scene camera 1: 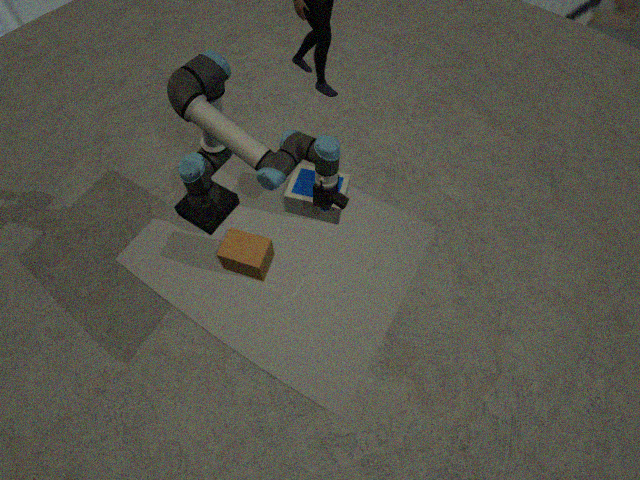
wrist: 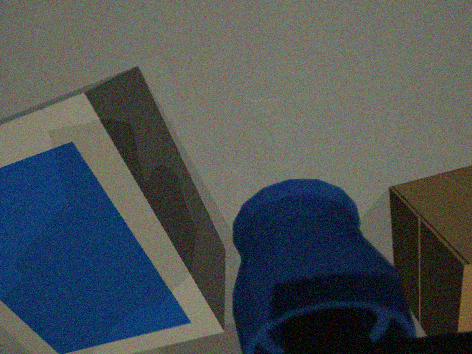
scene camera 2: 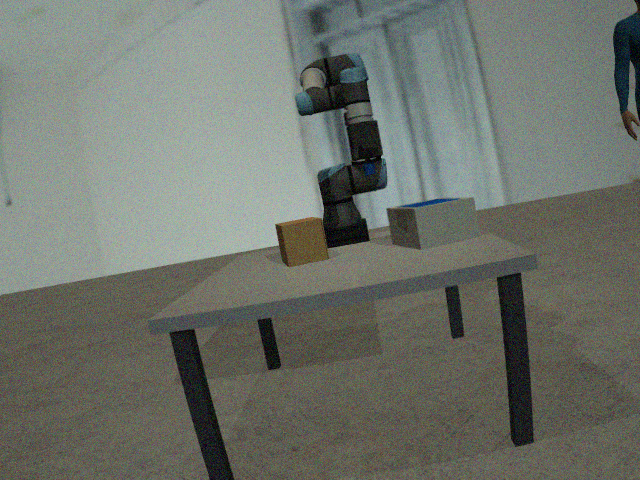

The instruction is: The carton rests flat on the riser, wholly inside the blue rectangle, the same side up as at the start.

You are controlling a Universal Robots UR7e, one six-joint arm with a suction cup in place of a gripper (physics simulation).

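Where they show: hand, tool point: (wrist: 295, 233) (scene camera 2: 370, 174); arm's base, link origin: (scene camera 1: 204, 196) (scene camera 2: 342, 224).
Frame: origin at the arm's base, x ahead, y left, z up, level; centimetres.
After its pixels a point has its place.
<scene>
The orange-brown carton (scene camera 1: 245, 248) @[z 6.4, x 34.4, y -16.8 cm] (scene camera 2: 303, 241) @[z 0.4, x 42.5, y -15.7 cm] (wrist: 440, 205) @[z -1.3, x 41.9, y -11.5 cm] stands on the table, apart from the riser. The pale grey riser (scene camera 1: 311, 209) @[z 0.1, x 47.3, y 15.0 cm] (scene camera 2: 449, 222) @[z -0.6, x 57.8, y 27.5 cm] (wrist: 122, 185) @[z 5.4, x 53.0, y 17.1 cm] stands across the table from it, with the blue rectangle (scene camera 1: 303, 181) @[z 5.4, x 39.0, y 23.6 cm] (scene camera 2: 431, 203) @[z 5.4, x 50.9, y 24.5 cm] (wrist: 75, 240) @[z 5.4, x 48.8, y 22.4 cm] on its top; no carton lies on the rectangle. My gripper's blue suction cup (scene camera 2: 369, 168) (wrist: 297, 192) is open and holds nothing. In scene camera 2 it hangs higher than the riser's top, between carton and riser. The gripper body covers part of the riser in scene camera 1, where the cup is hard to make out.
The arm's dark base (scene camera 1: 207, 206) @[z 1.8, x 5.8, y -4.8 cm] (scene camera 2: 347, 233) @[z -2.5, x 12.4, y 0.3 cm] stands on the table (scene camera 1: 330, 310) @[z -6.6, x 72.9, y -20.6 cm] (scene camera 2: 330, 303) @[z -9.1, x 97.0, y -11.9 cm], beyond the carton in scene camera 2. A person (scene camera 1: 321, 46) (scene camera 2: 625, 67) is on the floor beyond the table, partly cut off by the frame edges.
</scene>
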